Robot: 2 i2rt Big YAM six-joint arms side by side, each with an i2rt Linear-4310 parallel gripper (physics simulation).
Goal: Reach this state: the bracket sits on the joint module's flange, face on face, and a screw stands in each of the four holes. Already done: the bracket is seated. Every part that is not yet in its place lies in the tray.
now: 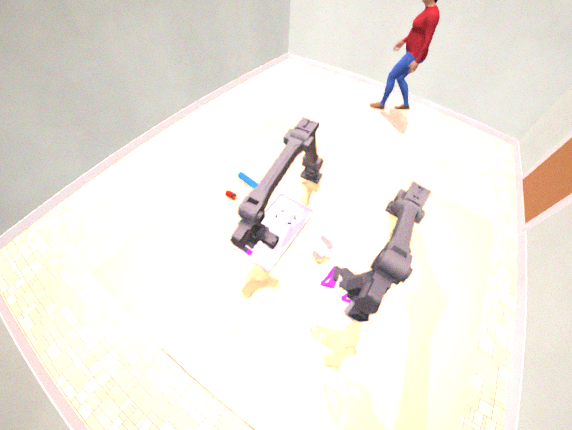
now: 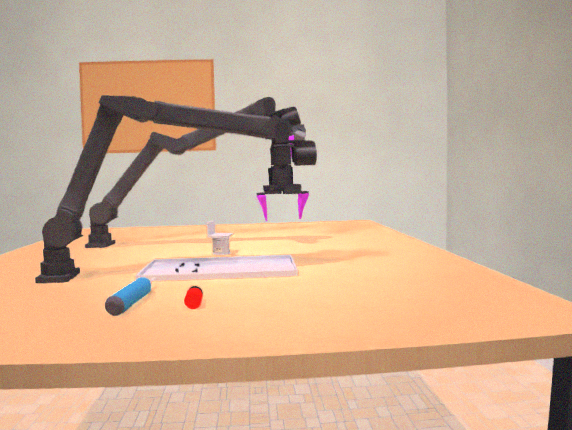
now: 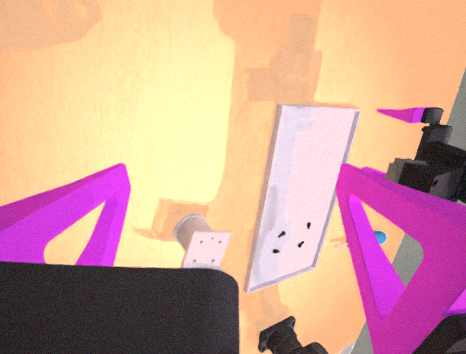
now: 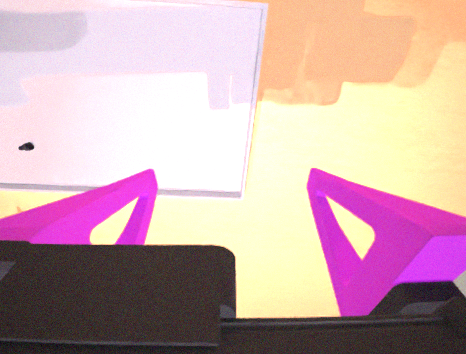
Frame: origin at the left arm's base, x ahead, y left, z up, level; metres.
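Seen in the pictures: left gripper, fingertip midpoint: [image 1: 331,291] [image 3: 233,175]; right gripper, fingertip midpoint: [image 1: 254,245] [image 2: 283,219] [image 3: 371,140] [image 4: 232,177]; left arm's base at its link origin: [image 2: 100,245]; right arm's base at its link origin: [image 1: 311,176] [image 2: 58,277] [image 3: 275,332].
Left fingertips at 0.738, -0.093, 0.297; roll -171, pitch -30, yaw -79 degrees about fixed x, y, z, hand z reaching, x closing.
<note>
Pixels of each thing's middle, then the offset from my left fingertips to it, as dx, dy, dz.
- white bracket at the middle of its body: [image 3: 211,257] [image 2: 220,229] [image 1: 322,245] -0.236, -0.135, -0.215
- upright grey joint module at the middle of its body: [image 3: 198,239] [image 2: 220,244] -0.236, -0.135, -0.265
- them marked at the middle of its body: [image 4: 25,147] [image 3: 308,226] -0.276, -0.433, -0.288
- white tray at the middle of its body: [image 4: 65,115] [image 3: 301,203] [image 2: 219,266] [image 1: 275,228] -0.211, -0.387, -0.289
- blue-handled screwdriver at the middle of its body: [image 2: 136,291] [image 3: 361,240] [image 1: 252,184] -0.362, -0.673, -0.277
- red cylinder with a black band, body centre: [image 2: 194,294] [image 1: 233,196] -0.229, -0.699, -0.280
The white bracket [image 2: 223,234] [image 3: 206,250] sits on top of the upright grey joint module [image 2: 220,245] [image 3: 190,228]. Small dark holes show in its plate, with no screw seen standing in them. Several black screws, one of them marked [image 2: 196,264] [image 3: 308,225] [image 4: 26,146], lie loose in the white tray [image 2: 260,265] [image 3: 310,150] [image 4: 150,125]. My right gripper [image 2: 283,219] [image 4: 232,177] is open and empty, high above the tray's screw-free end. My left gripper [image 1: 337,288] [image 3: 233,175] is open and empty, high up beyond the module from the tray.
A blue-handled screwdriver [image 1: 247,180] [image 2: 132,295] [image 3: 380,237] and a red cylinder with a black band [image 1: 230,195] [image 2: 193,297] lie on the table beside the tray. A person in red [image 1: 422,35] stands near the wall.
</note>
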